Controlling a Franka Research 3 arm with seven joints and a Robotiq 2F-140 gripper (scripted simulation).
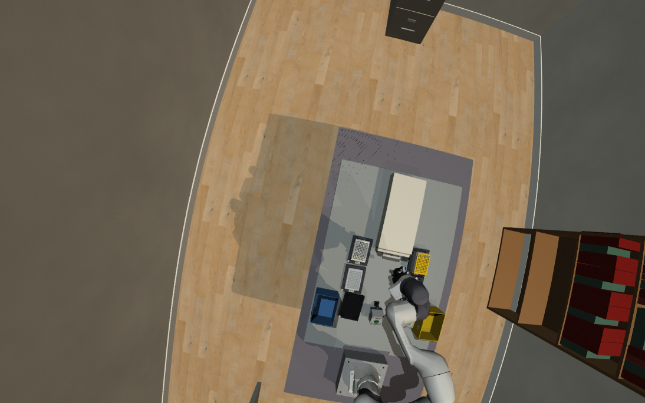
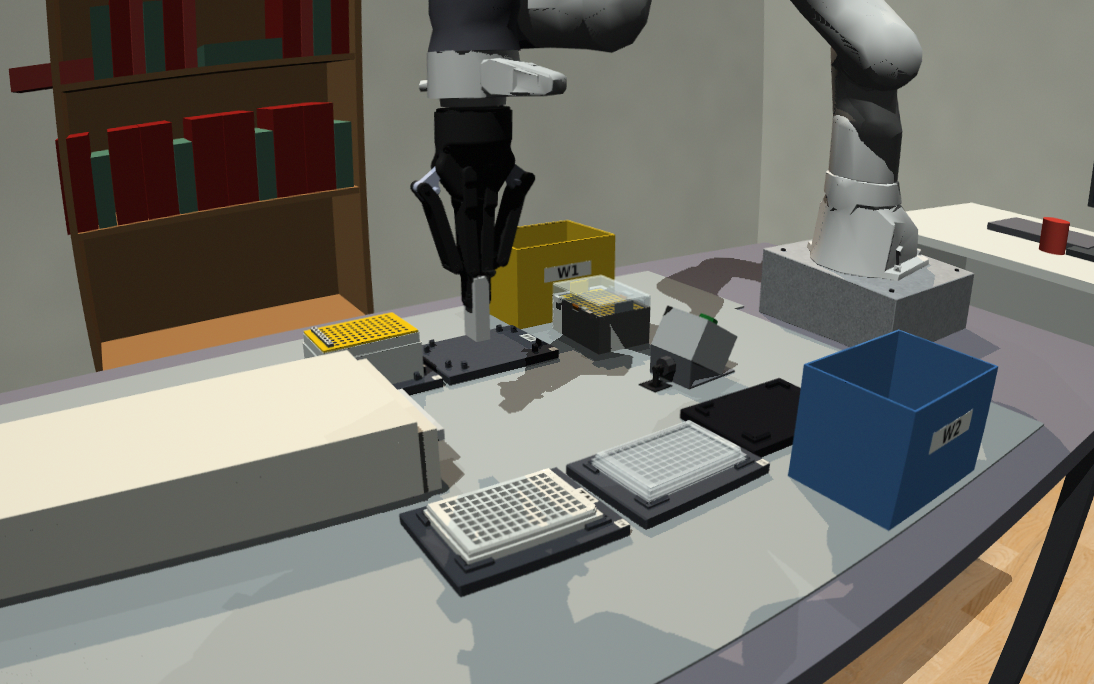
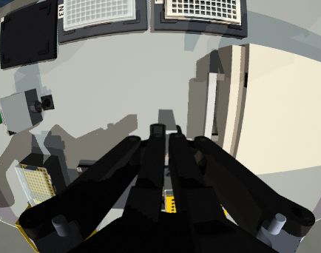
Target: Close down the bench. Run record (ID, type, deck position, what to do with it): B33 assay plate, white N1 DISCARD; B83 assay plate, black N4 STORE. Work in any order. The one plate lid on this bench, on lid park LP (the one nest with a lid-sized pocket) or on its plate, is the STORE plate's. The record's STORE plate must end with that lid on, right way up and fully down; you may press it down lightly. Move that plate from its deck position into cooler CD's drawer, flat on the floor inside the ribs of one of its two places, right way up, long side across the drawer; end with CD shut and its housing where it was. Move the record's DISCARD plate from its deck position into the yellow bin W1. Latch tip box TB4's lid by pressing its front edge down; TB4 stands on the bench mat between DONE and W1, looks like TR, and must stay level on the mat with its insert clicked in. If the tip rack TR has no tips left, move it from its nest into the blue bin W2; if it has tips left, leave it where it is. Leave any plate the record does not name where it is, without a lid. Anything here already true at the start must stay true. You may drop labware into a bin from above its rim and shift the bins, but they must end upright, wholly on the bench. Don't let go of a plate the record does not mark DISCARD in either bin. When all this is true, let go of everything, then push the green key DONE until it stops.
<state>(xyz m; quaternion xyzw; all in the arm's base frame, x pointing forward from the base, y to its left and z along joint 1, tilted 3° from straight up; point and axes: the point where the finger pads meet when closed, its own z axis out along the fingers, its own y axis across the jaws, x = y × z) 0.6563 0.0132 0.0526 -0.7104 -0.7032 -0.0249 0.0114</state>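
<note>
My gripper is now 180 mm to the right of the white plate, 120 mm above it and 70 mm short of it. Round my hand: black plate: 180 mm ahead, 120 mm below; then clear plate lid: 180 mm ahead, 110 mm below; then tip rack TR: 190 mm to the right, 90 mm below, 60 mm ahead.
</note>
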